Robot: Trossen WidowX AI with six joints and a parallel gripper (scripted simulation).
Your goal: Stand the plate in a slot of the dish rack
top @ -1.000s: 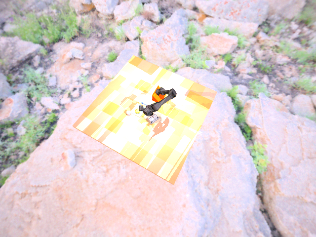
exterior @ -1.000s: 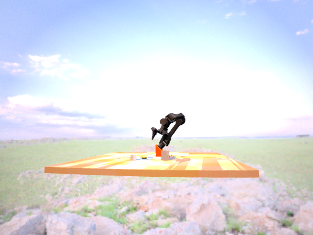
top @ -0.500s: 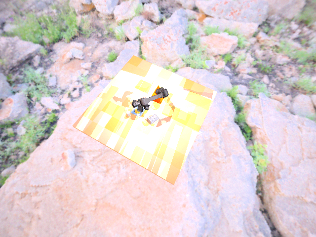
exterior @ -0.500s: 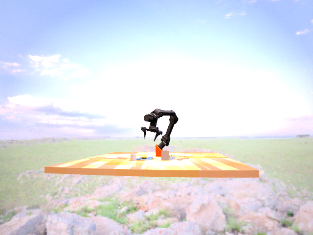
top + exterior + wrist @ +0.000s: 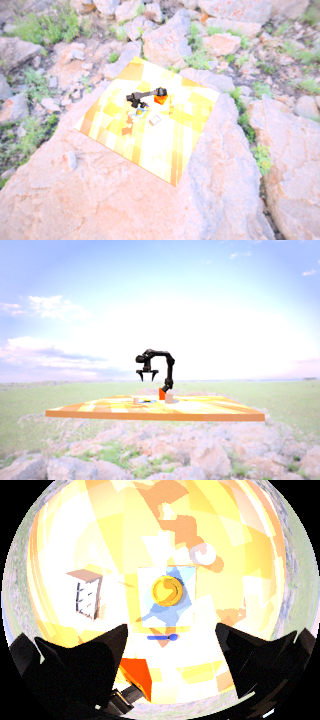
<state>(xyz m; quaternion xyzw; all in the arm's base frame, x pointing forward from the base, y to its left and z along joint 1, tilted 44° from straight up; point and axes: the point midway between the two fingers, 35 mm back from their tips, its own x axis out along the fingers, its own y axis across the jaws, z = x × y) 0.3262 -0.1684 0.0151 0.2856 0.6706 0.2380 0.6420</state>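
My gripper tip is now 1 cm past the yellow plate and 16 cm above it. Round my gripper tip: dish rack: 21 cm to the left, 15 cm below; pale cup: 7 cm ahead, 8 cm to the right, 15 cm below; light blue mat: 3 cm behind, 17 cm below.
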